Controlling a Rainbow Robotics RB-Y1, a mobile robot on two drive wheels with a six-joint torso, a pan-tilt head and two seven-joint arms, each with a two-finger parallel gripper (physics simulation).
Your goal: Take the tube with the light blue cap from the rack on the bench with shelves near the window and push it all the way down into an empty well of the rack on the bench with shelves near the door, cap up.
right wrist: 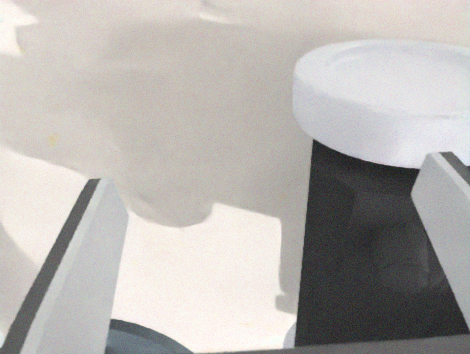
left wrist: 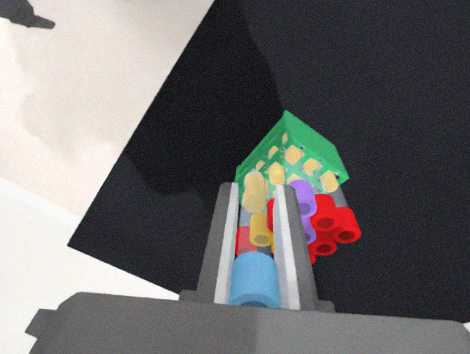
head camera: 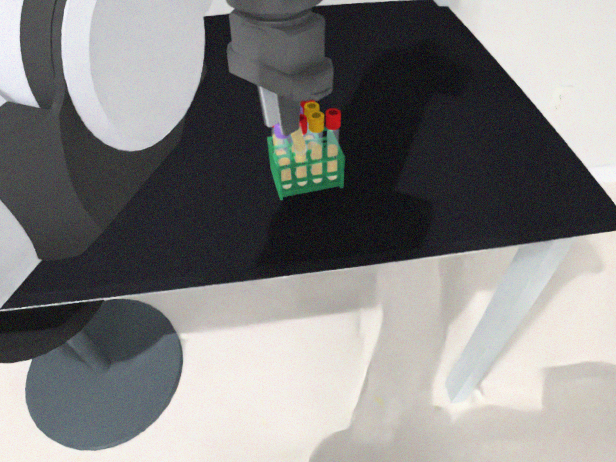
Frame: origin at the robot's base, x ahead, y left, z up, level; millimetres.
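Where they show: left gripper, between the fingertips: (left wrist: 256, 196) (head camera: 281, 127); right gripper, between the fingertips: (right wrist: 268, 185) (left wrist: 36, 5).
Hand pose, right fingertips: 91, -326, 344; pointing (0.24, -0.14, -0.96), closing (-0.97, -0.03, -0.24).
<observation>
Each offset is from my right fingertips to the top centre of the thing, as dx, dy, dz. "spot": to the spot under its first point. Level surfaces: height alone.
My left gripper (left wrist: 256, 196) is shut on the tube with the light blue cap {+402, +393, +615} (left wrist: 254, 280); the cap sits up between the finger bases in the left wrist view. The tube's yellowish lower end {spot: +399, +388, +533} (head camera: 298, 141) shows below the fingers in the head view, over the green rack {+461, +387, +477} (head camera: 311, 190) (left wrist: 315, 142). Whether its tip has entered a well I cannot tell. The rack stands upright and holds several tubes with red {spot: +442, +349, +535} (head camera: 333, 119) {+471, +425, +539} (left wrist: 346, 226), yellow {+444, +370, +539} (head camera: 316, 121) (left wrist: 261, 229) and purple {+430, +411, +539} (head camera: 281, 131) (left wrist: 302, 197) caps. My right gripper (right wrist: 268, 185) is open and empty, away from the rack.
The rack stands on a black bench top {dz +419} (head camera: 215, 230) (left wrist: 390, 75). A pale bench leg {spot: +426, +11, +110} (head camera: 505, 320) is at the right. A round grey base {+443, +993, -312} (head camera: 105, 395) stands on the floor at the lower left. A white rounded part (right wrist: 385, 105) shows in the right wrist view.
</observation>
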